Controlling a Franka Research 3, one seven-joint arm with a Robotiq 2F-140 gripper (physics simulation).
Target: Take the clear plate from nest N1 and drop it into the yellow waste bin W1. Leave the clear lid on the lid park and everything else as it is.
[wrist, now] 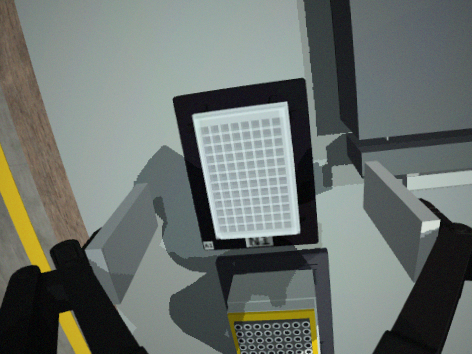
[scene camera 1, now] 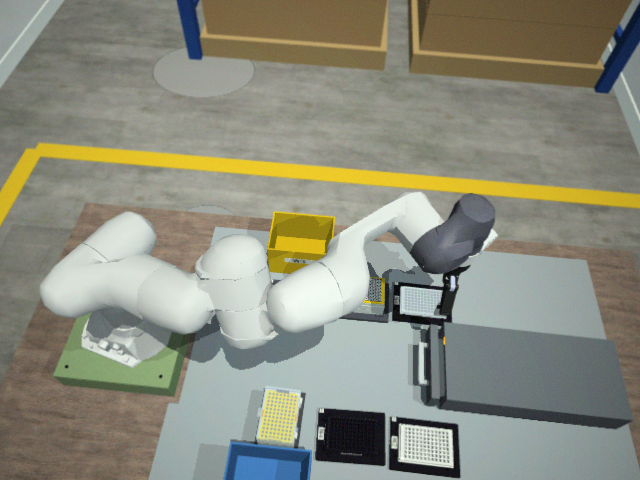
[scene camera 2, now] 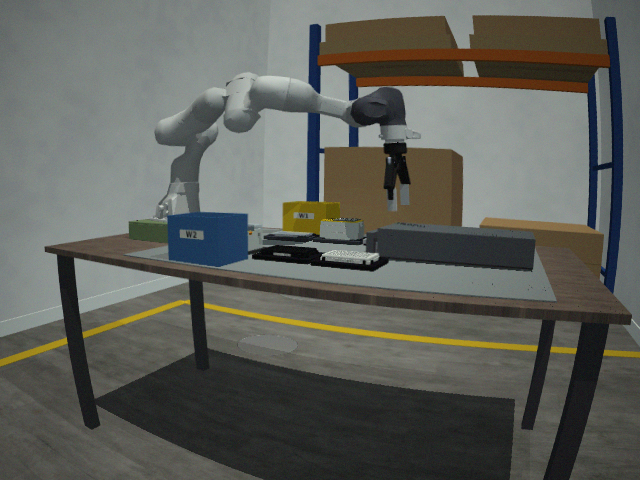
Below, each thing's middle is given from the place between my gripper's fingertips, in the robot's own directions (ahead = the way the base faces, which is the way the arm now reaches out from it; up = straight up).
Scene:
The clear plate (scene camera 1: 422, 302) lies 30 mm behind my hand, 20 mm to the left of it and 110 mm below it. Round my hand: grey device (scene camera 1: 558, 378) 220 mm ahead, 160 mm to the right, 80 mm below; then yellow-topped tip rack (scene camera 2: 342, 228) 200 mm behind, 80 mm below.

